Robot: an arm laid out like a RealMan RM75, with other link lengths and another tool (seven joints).
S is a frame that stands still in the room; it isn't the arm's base.
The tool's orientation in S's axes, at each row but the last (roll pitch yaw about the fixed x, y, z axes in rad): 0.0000, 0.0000, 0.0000; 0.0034, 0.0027, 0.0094; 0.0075, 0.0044, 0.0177; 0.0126, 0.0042, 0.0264; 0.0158, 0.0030, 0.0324; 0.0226, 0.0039, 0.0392; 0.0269, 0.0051, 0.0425
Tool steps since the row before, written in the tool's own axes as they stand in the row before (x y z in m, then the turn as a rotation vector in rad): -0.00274, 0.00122, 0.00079, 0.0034, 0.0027, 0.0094; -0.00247, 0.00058, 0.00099, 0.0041, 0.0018, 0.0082; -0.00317, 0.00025, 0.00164, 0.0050, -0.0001, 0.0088; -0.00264, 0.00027, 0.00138, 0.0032, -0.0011, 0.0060; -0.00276, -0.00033, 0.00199, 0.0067, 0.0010, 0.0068; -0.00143, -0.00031, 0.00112, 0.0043, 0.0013, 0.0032; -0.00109, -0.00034, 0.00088, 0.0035, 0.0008, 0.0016
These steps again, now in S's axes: -0.00274, 0.00122, 0.00079, 0.0034, 0.0027, 0.0094; -0.00247, 0.00055, 0.00100, 0.0041, 0.0018, 0.0082; -0.00317, 0.00018, 0.00166, 0.0050, -0.0001, 0.0088; -0.00264, 0.00018, 0.00139, 0.0033, -0.0011, 0.0060; -0.00274, -0.00045, 0.00199, 0.0067, 0.0011, 0.0068; -0.00141, -0.00039, 0.00112, 0.0043, 0.0014, 0.0032; -0.00107, -0.00041, 0.00088, 0.0035, 0.0009, 0.0016
